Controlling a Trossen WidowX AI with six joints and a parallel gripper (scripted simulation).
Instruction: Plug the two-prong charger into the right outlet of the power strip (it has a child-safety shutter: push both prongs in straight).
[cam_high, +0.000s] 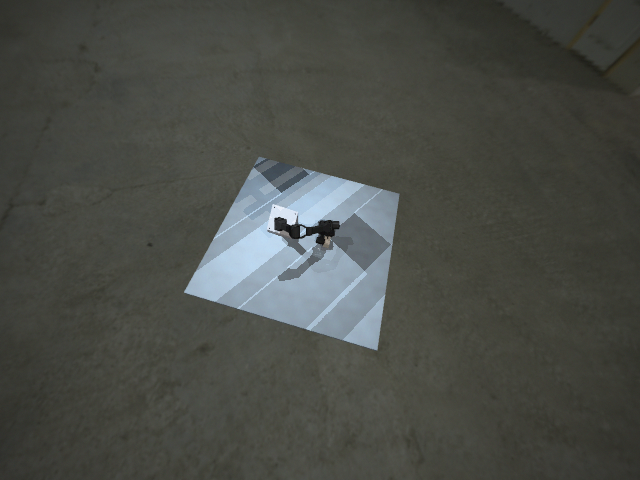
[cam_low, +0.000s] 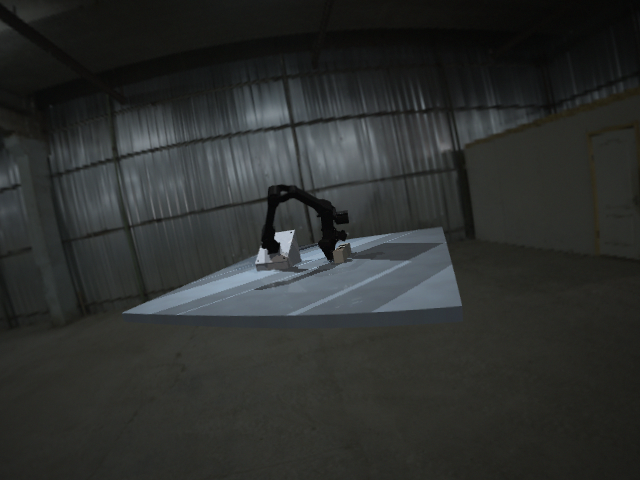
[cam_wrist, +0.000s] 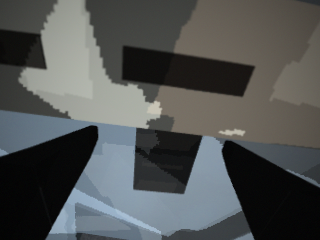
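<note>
My gripper tip is 2 cm short of the black two-prong charger and 1 cm below it.
</note>
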